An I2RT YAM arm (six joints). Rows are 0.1 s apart.
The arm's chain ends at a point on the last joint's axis. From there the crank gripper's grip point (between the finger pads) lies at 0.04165 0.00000 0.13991 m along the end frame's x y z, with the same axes.
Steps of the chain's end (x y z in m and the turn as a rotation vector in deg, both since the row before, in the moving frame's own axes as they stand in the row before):
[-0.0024, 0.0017, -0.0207, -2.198, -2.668, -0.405]
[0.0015, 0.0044, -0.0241, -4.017, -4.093, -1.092]
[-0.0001, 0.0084, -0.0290, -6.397, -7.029, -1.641]
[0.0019, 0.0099, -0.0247, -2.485, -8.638, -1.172]
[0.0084, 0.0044, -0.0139, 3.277, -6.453, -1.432]
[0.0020, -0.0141, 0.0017, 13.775, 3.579, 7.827]
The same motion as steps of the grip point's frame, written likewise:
[-0.0089, 0.0068, -0.0190, -2.198, -2.668, -0.405]
[-0.0085, 0.0136, -0.0218, -4.017, -4.093, -1.092]
[-0.0173, 0.0233, -0.0258, -6.397, -7.029, -1.641]
[-0.0195, 0.0154, -0.0201, -2.485, -8.638, -1.172]
[-0.0077, -0.0046, -0.0104, 3.277, -6.453, -1.432]
[0.0124, -0.0408, -0.0045, 13.775, 3.579, 7.827]

